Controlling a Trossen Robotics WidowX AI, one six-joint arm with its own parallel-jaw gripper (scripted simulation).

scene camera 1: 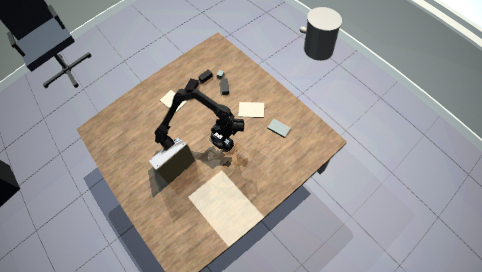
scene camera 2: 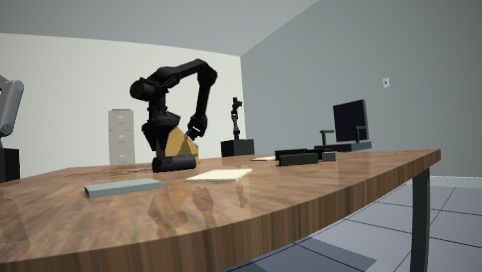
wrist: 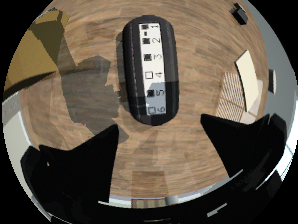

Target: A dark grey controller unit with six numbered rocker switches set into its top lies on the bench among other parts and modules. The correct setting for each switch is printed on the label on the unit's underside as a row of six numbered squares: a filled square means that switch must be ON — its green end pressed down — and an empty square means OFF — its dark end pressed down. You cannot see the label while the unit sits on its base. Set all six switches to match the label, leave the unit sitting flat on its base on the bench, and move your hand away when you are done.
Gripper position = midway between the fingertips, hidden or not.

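Note:
My gripper [scene camera 2: 158, 151], [wrist: 161, 123]: open, holding nothing. Grey plate [scene camera 2: 98, 190]; wrist view misses it, hidden by my gripper. Paper sheet [wrist: 245, 67].

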